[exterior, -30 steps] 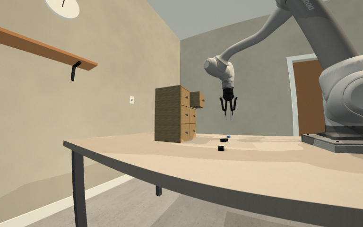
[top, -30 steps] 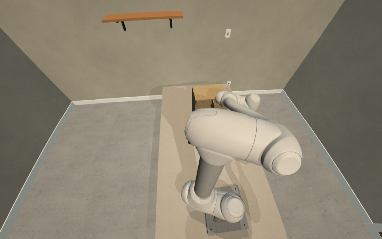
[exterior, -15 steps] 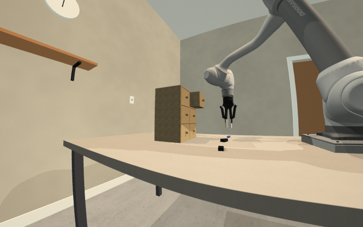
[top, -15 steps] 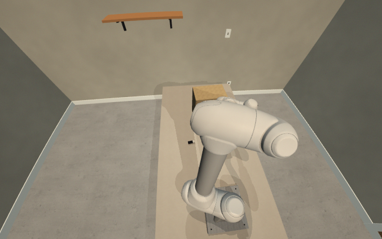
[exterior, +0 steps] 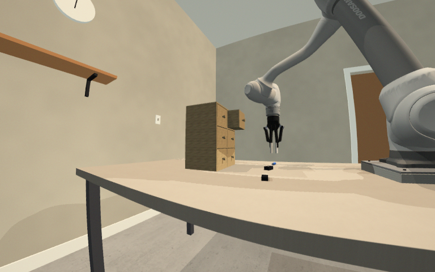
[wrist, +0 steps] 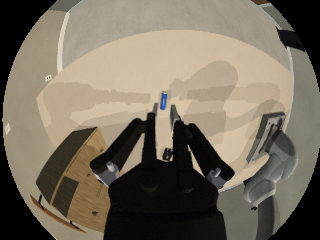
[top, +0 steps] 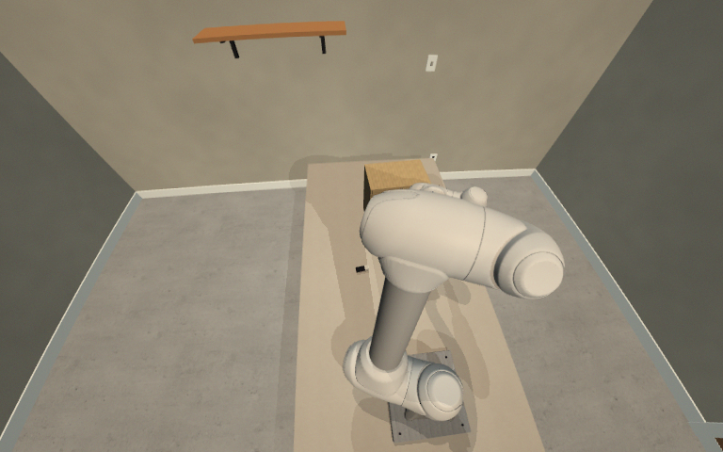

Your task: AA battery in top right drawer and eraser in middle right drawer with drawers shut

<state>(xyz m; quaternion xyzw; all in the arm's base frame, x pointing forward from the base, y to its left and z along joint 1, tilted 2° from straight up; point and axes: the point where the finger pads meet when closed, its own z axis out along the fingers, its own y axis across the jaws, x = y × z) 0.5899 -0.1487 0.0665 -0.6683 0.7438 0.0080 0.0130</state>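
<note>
Right now the blue piece is 10 cm below my hand. From my hand the other things lie so: black block: 2 cm behind, 19 cm to the left, 10 cm below.
</note>
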